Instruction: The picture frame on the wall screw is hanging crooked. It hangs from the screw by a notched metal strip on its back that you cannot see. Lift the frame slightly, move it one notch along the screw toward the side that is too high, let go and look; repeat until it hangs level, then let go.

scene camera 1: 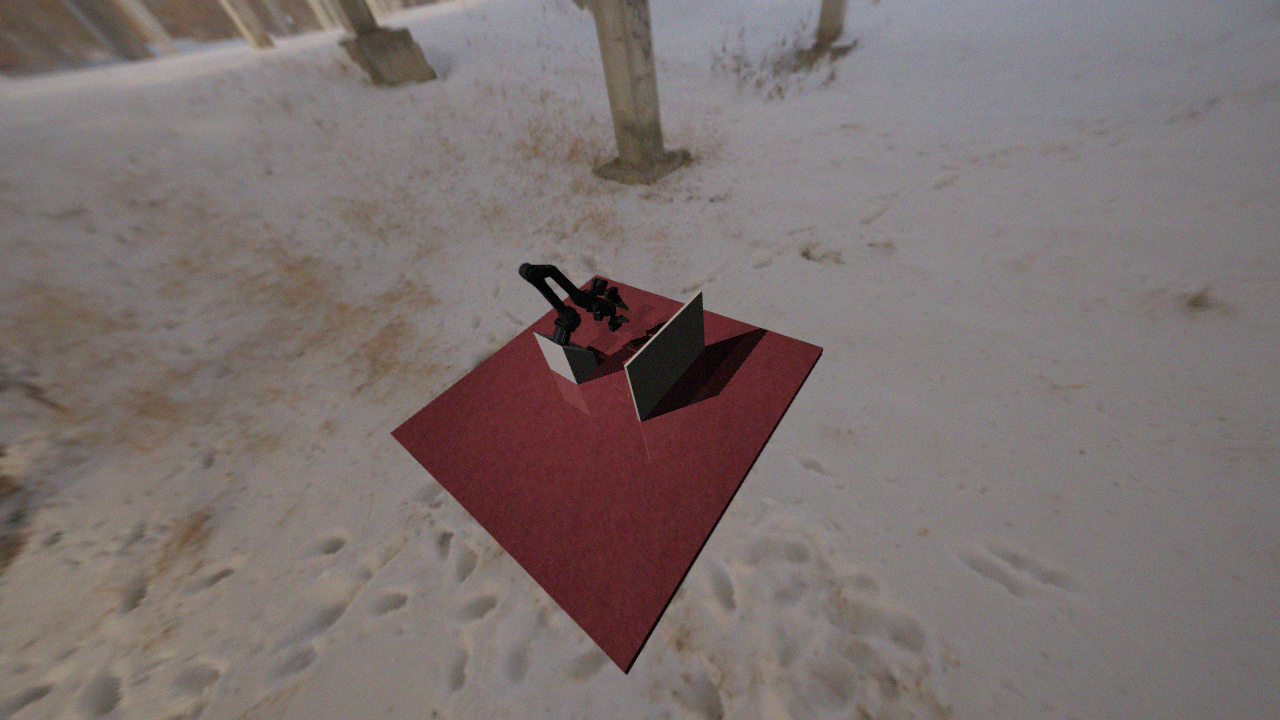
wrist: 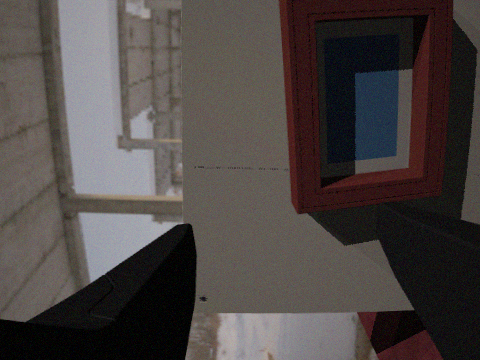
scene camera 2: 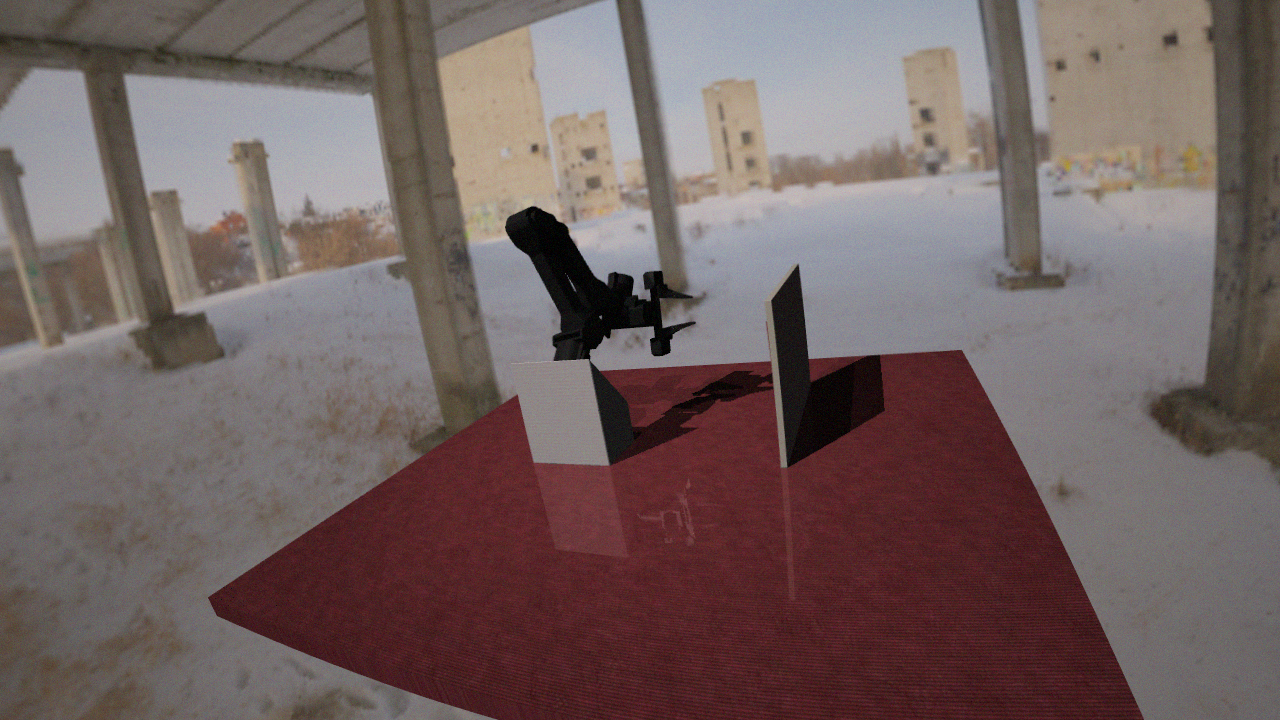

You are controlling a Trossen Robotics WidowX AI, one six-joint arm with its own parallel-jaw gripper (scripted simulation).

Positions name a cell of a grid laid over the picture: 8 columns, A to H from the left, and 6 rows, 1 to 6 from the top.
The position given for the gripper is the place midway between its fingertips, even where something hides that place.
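Scene camera 2 shows the gripper (scene camera 2: E3) together with a wall panel (scene camera 2: E3). Scene camera 1 shows both as well, the gripper (scene camera 1: D3) and the wall panel (scene camera 1: E4). In the wrist view, the gripper (wrist: E4) is visible again, and so is the wall panel (wrist: E5).
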